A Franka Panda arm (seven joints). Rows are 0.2 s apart.
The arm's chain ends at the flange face. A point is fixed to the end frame.
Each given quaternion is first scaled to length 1.
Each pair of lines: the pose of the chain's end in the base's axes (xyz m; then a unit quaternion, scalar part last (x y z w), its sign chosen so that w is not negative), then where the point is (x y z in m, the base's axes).
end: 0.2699, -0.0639, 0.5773, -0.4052, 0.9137, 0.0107, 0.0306
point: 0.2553 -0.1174 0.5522
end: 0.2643, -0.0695, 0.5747, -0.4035, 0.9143, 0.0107, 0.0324
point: 0.2496 -0.1229 0.5495
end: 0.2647, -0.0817, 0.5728, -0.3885, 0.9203, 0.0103, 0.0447
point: 0.2488 -0.1344 0.5467
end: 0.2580, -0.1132, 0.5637, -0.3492, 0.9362, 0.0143, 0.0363
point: 0.2372 -0.1642 0.5378
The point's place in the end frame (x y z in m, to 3 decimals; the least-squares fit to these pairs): 0.051 -0.025 0.022
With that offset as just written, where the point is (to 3 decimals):
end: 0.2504, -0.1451, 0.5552, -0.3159, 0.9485, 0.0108, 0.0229
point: 0.225 -0.195 0.531
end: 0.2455, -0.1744, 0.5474, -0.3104, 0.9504, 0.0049, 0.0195
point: 0.220 -0.224 0.523
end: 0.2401, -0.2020, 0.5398, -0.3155, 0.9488, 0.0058, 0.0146
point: 0.215 -0.252 0.516
